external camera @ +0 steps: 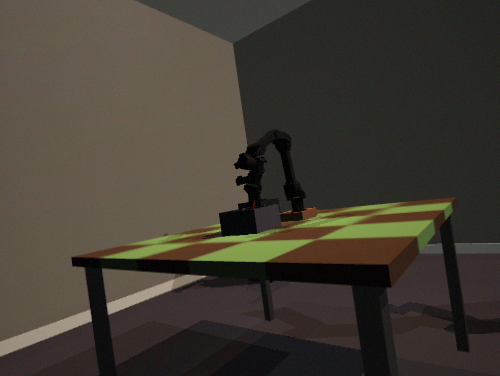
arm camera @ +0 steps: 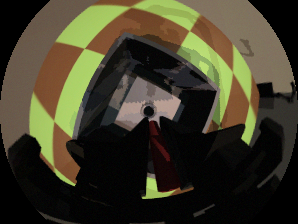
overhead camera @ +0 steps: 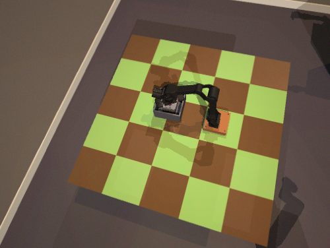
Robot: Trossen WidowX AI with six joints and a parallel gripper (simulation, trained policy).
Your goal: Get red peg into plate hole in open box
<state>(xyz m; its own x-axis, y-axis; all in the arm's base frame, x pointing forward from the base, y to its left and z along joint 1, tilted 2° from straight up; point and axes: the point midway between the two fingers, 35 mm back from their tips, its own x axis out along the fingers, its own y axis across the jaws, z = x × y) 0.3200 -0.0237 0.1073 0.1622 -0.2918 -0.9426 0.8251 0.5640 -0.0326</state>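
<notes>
My gripper tip is now 1 cm past the red peg, 2 cm to the right of it and 3 cm below it. From my gripper tip the other things lie so: pale plate (1 cm to the right, 6 cm below); then dark box (1 cm to the right, 8 cm below).
</notes>
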